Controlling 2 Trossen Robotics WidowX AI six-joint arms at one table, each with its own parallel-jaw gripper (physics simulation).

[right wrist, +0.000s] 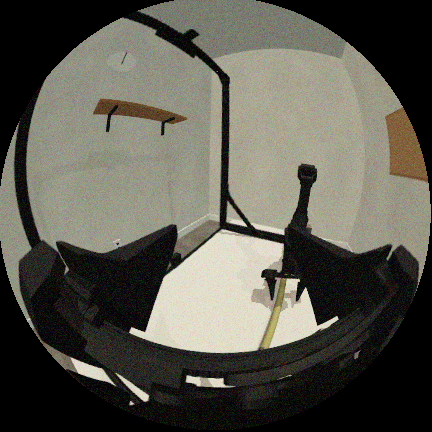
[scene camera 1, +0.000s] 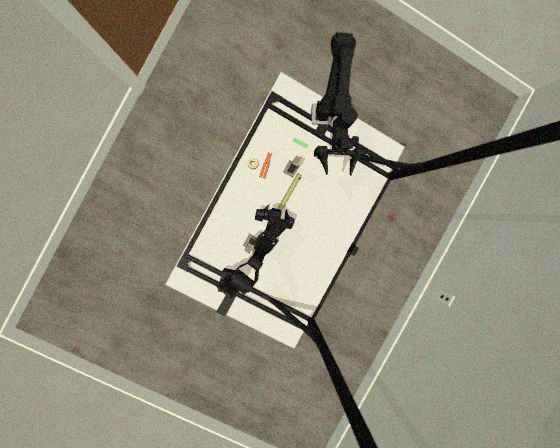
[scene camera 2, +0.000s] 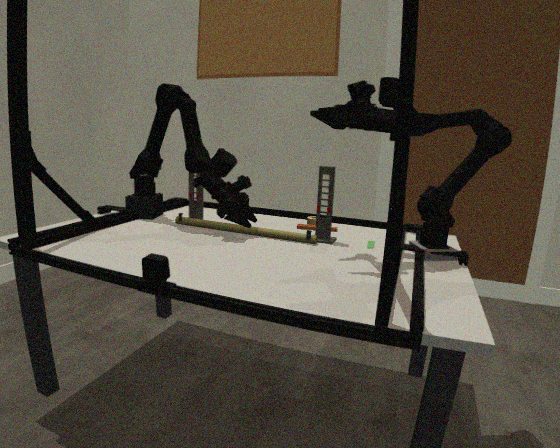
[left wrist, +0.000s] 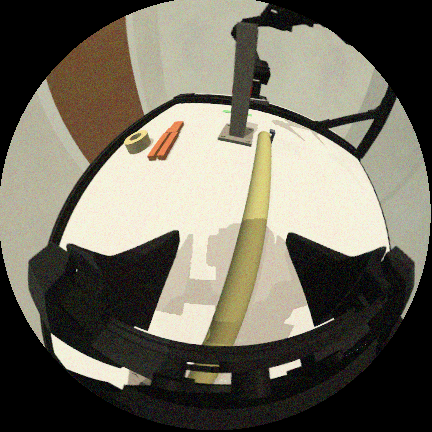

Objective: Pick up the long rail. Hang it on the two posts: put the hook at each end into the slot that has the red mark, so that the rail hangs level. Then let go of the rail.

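Frame: origin at the left arm's base, x ahead, y left, z up, level; millimetres.
Seen in the pictures: left gripper, fingertip midpoint: (right wrist: 284,300) (scene camera 1: 277,207) (scene camera 2: 253,224) (left wrist: 234,237); right gripper, fingertip midpoint: (right wrist: 235,231) (scene camera 1: 338,175) (scene camera 2: 314,111); left arm's base at its link origin: (scene camera 2: 144,195); right arm's base at its link origin: (scene camera 1: 322,114) (scene camera 2: 433,245) (left wrist: 250,95).
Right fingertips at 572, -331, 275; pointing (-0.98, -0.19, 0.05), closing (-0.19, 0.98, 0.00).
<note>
Pixels of each thing's top centre, then the offset from my right fingertips to it, as dx, dy, dz.
- long yellow rail at its top centre: (left wrist: 246,285) (scene camera 2: 241,220) (right wrist: 282,290) (scene camera 1: 277,214) -196, +178, -312
- grey post at its top centre: (scene camera 2: 327,166) (scene camera 1: 296,160) +47, +155, -137
- tape roll at its top centre: (left wrist: 134,136) (scene camera 1: 252,163) +25, +349, -326
- orange clamp-like piece at its top centre: (left wrist: 168,133) (scene camera 2: 317,225) (scene camera 1: 266,165) +34, +284, -338
- small green strip at its top centre: (scene camera 2: 371,244) (scene camera 1: 300,143) +186, +137, -350
The long yellow rail (scene camera 1: 291,191) (scene camera 2: 280,233) (left wrist: 257,200) (right wrist: 272,322) lies on the table in front of the posts, a dark hook at each end. One grey post (scene camera 1: 293,166) (scene camera 2: 326,200) (left wrist: 242,80) stands near the rail's far end in the left wrist view. The other post (scene camera 1: 252,241) (scene camera 2: 196,200) is partly hidden by the left arm. Red marks show on both posts in scene camera 2. My left gripper (scene camera 1: 279,209) (scene camera 2: 250,220) (left wrist: 234,237) (right wrist: 284,300) is open, low over the rail's middle part. My right gripper (scene camera 1: 339,173) (scene camera 2: 314,114) (right wrist: 235,231) is open and empty, high above the table.
A tape roll (scene camera 1: 253,163) (left wrist: 137,141) and an orange clamp-like piece (scene camera 1: 266,165) (scene camera 2: 302,227) (left wrist: 166,141) lie behind the rail. A small green strip (scene camera 1: 300,142) (scene camera 2: 370,244) lies near the right arm's side. A black frame surrounds the table.
</note>
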